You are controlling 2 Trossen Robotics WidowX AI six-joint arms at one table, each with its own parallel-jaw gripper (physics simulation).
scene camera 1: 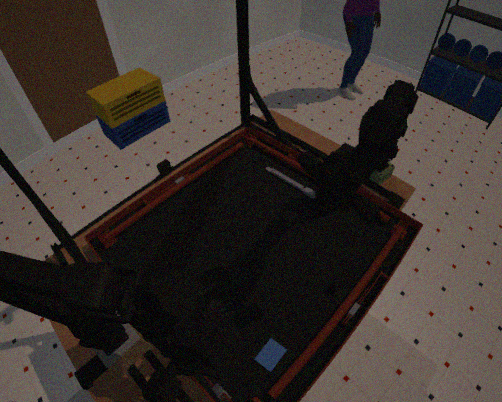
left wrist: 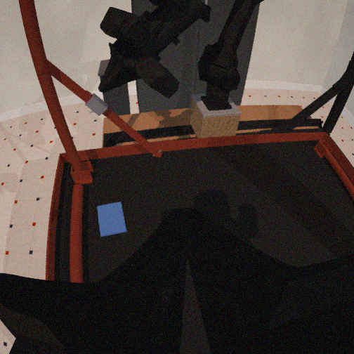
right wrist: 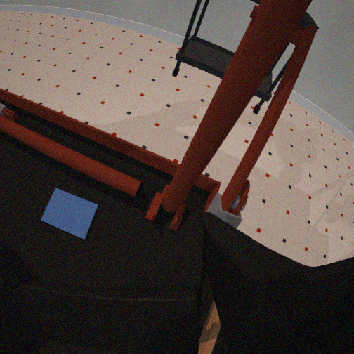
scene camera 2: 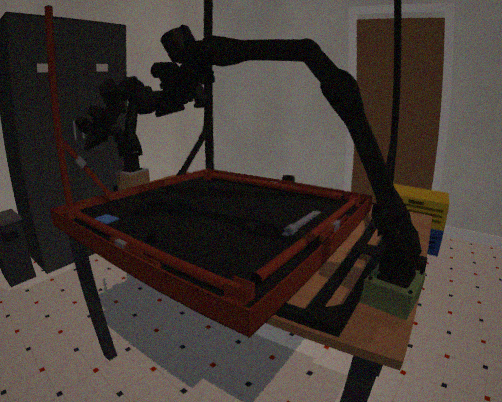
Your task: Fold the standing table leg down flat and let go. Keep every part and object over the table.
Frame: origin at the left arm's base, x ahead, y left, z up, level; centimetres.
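Where they show: left gripper, between the fingertips: (scene camera 1: 307,220) (scene camera 2: 157,115); right gripper, between the fingertips: (scene camera 1: 220,377) (scene camera 2: 85,150); left arm's base, origin of its link: (scene camera 2: 396,276); right arm's base, origin of its link: (scene camera 1: 111,337) (scene camera 2: 132,170).
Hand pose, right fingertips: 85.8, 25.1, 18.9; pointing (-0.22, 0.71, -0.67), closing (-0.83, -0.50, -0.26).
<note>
Each offset is from my right fingertips to the top centre of the thing, as dx, dy, dz. "spot": to the spot under its first point.
The red leg @[spot: -2.8, +8.7, +13.2] (scene camera 2: 56,110) (left wrist: 42,90) (right wrist: 225,100) stands upright at a corner of the red-framed, upturned tabletop (scene camera 2: 165,285) (left wrist: 210,142). Its foot sits in a red bracket. A slanting red brace @[spot: +2.4, -2.1, -9.0] (scene camera 2: 92,175) (left wrist: 131,132) (right wrist: 267,125) joins the leg to the frame and carries a grey clip @[spot: +0.8, +1.9, -3.4] (scene camera 2: 80,161) (left wrist: 96,104) (right wrist: 222,211). My right gripper (right wrist: 199,221) is shut and empty, its tips close by the clip; I cannot tell whether they touch. My left gripper (left wrist: 183,217) is shut and empty above the tabletop, apart from the leg.
A blue square @[spot: -12.0, -0.2, -19.4] (scene camera 1: 270,354) (scene camera 2: 107,219) (left wrist: 111,219) (right wrist: 70,213) lies inside the frame near the leg. A grey bar @[-53.7, -39.5, -19.0] (scene camera 1: 291,182) (scene camera 2: 301,223) lies near the opposite side. Red tubes lie along the frame's sides. Black posts (scene camera 1: 243,60) (scene camera 2: 208,120) rise beside the table.
</note>
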